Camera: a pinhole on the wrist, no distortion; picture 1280 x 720 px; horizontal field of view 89.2 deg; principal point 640.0 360.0 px. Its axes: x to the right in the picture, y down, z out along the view. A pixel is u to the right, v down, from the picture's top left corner.
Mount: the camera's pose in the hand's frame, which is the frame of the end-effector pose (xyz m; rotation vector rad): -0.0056 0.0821 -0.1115 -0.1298 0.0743 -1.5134
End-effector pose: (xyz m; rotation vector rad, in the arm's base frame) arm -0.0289 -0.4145 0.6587 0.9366 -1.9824 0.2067
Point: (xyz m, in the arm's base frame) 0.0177 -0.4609 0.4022
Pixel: outside the picture
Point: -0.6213 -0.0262 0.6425
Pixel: outside the picture
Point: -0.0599 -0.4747 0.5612
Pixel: 1043 157
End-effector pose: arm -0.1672 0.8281 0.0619 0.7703 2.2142 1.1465
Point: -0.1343 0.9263 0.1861
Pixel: 280 431
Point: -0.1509 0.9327 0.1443
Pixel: 487 513
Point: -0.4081 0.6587 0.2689
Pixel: behind the camera
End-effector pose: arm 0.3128 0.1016 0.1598 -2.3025 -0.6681 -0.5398
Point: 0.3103 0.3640 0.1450
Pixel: 1196 412
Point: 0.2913 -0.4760 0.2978
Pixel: behind the camera
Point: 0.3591 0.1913 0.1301
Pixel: 980 428
